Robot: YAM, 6 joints.
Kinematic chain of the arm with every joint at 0, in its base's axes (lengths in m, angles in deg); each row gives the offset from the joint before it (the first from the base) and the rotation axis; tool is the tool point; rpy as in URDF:
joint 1: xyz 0 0 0.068 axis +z
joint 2: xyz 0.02 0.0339 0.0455 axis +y
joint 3: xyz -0.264 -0.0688 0 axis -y
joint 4: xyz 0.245 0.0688 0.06 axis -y
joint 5: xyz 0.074 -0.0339 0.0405 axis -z
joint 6: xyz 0.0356 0 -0.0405 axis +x
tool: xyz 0 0 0 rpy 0 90 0
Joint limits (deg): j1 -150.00..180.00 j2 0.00..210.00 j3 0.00..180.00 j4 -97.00..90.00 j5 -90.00..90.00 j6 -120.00..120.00
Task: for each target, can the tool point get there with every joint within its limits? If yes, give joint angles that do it. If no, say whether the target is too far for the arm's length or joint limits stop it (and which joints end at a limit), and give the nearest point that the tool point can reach.
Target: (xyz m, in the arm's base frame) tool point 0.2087 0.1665 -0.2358
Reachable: yes | joints 44.25 180.96 68.28 34.97 47.83 -45.81
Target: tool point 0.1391 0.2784 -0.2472
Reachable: yes | joints 69.75 187.30 81.13 43.05 73.20 -95.38
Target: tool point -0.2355 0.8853 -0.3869
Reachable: no: too far | nearest point -0.1456 0.5474 -0.1916 | short by 0.400 m
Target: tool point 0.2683 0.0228 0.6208
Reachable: yes | joints 7.41 105.11 164.48 -53.50 19.76 21.49
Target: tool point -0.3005 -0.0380 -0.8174
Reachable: no: too far | nearest point -0.2721 -0.0028 -0.3795 | short by 0.440 m
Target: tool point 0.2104 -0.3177 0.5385
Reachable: yes | joints 128.62 31.61 142.19 1.89 -72.42 45.97
